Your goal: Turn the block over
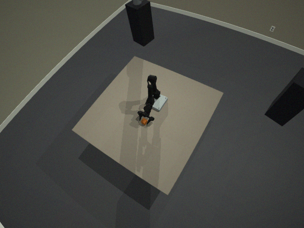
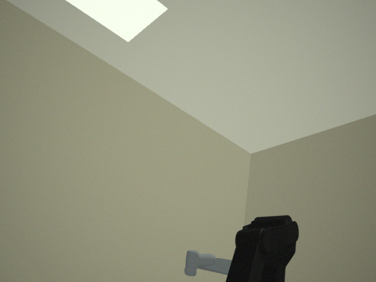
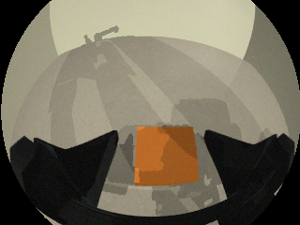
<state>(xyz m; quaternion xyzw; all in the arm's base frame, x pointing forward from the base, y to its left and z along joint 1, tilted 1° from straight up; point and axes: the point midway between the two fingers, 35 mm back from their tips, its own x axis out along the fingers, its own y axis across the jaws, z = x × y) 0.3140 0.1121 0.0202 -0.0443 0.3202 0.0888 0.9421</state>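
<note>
Right now the block is 3 cm behind my gripper tip, 1 cm to the right of it and 1 cm below it.
</note>
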